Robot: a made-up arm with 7 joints. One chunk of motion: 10 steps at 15 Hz.
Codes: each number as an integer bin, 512 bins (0 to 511) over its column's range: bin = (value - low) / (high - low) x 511, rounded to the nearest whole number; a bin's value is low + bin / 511 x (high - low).
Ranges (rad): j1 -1.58..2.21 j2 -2.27..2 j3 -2..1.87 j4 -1.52..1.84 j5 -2.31..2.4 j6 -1.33..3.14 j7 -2.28..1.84
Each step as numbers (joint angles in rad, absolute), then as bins.
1 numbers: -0.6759 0.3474 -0.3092 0.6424 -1.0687 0.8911 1.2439
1 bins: 122 313 223 329 135 254 437
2 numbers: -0.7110 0.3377 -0.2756 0.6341 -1.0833 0.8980 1.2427
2 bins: 117 312 228 328 133 255 437
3 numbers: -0.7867 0.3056 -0.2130 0.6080 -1.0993 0.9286 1.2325
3 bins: 107 308 236 324 131 258 436
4 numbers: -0.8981 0.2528 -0.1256 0.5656 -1.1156 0.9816 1.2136
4 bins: 92 302 247 317 130 264 433
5 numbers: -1.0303 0.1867 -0.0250 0.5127 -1.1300 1.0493 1.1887
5 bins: 74 294 261 309 128 272 430
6 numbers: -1.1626 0.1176 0.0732 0.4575 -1.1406 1.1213 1.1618
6 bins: 56 286 274 301 127 280 427
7 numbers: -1.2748 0.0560 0.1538 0.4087 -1.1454 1.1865 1.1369
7 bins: 41 278 284 293 126 288 424
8 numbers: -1.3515 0.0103 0.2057 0.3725 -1.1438 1.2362 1.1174
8 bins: 31 273 291 288 127 293 421
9 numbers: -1.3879 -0.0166 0.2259 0.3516 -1.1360 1.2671 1.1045
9 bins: 26 270 294 285 127 297 420
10 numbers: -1.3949 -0.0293 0.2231 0.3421 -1.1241 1.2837 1.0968
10 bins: 25 268 294 283 129 299 419
